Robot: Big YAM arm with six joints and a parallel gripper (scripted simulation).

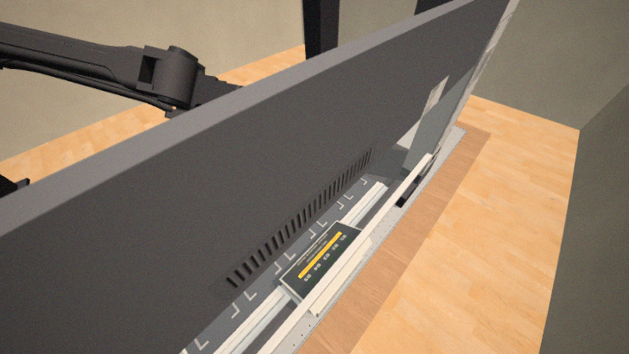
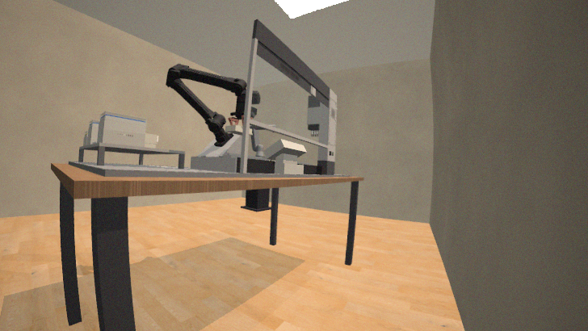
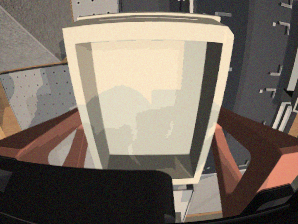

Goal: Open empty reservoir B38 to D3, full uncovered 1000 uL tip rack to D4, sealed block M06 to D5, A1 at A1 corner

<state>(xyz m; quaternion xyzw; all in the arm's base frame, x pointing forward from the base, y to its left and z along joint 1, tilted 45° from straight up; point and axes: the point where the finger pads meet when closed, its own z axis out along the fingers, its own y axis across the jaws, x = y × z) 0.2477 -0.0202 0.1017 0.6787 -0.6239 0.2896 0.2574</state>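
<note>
The cream one-well reservoir lies 1 cm below my hand. From my hand the other things lie so: regrip nest rg: 22 cm below; then green key: 17 cm behind, 37 cm to the left, 14 cm below; then rg label: 21 cm below.
</note>
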